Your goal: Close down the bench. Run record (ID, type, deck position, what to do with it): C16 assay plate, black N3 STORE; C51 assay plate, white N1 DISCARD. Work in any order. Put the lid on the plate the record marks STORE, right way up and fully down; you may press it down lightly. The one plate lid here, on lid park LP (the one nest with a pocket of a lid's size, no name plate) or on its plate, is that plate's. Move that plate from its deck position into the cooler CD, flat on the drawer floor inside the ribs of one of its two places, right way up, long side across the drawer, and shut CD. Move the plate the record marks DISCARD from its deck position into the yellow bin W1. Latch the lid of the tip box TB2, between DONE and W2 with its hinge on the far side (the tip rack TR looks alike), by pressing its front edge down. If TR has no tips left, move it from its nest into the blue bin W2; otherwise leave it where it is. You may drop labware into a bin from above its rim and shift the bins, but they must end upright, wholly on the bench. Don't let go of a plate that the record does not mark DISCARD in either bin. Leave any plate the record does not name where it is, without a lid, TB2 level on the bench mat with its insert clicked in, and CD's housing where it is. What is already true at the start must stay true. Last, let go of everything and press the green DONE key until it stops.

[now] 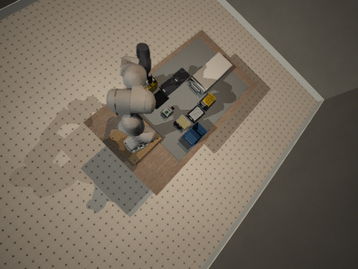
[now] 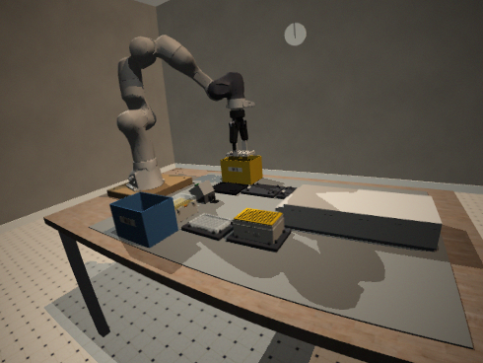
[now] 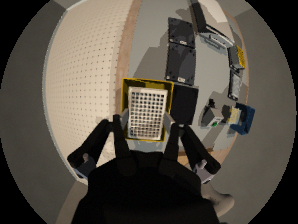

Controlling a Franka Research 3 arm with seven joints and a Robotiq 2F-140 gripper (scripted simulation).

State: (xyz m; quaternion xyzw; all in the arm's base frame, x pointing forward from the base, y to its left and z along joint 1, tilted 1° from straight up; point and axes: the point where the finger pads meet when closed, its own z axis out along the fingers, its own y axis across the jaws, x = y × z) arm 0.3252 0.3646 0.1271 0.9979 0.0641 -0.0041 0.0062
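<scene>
The white assay plate is 2 cm below my hand. The rest, counted from my hand: yellow bin W1: 13 cm below; tip box TB2: 48 cm to the right, 12 cm below, 7 cm ahead; tip box lid: 48 cm to the right, 11 cm below, 7 cm ahead.
</scene>
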